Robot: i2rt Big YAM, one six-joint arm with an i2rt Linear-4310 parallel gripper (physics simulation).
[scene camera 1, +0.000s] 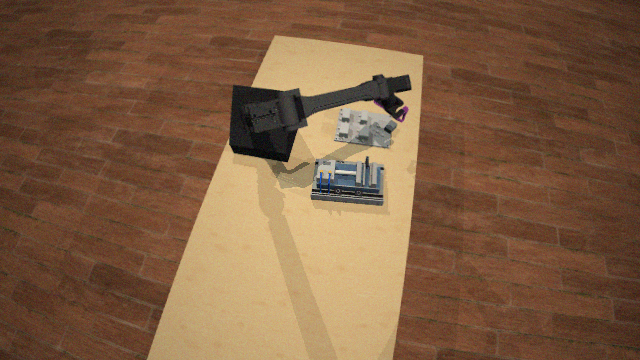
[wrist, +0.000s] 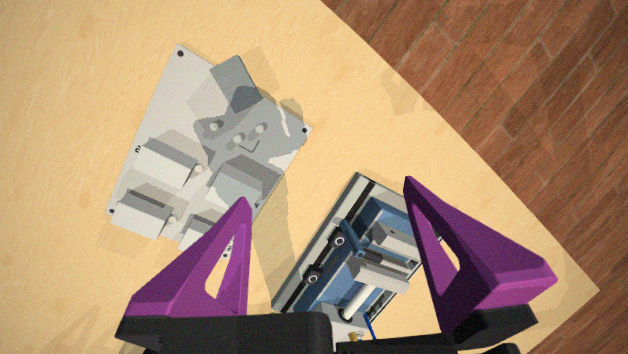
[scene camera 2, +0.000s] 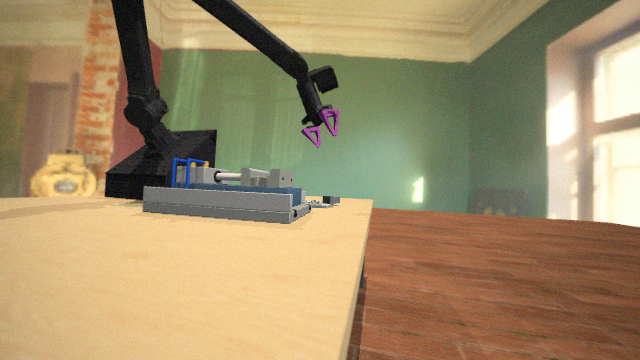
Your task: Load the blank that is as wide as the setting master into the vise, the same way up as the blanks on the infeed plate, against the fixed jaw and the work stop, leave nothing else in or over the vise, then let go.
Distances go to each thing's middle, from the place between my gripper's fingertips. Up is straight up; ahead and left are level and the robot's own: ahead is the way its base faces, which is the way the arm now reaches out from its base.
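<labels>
My gripper is now 190 mm above the grey blank (wrist: 232, 77), 10 mm short of it and 80 mm to the right of it. Then there is the grey infeed plate (scene camera 1: 374, 119), which is 200 mm below my hand, 120 mm behind it and 70 mm to the left of it.
</labels>
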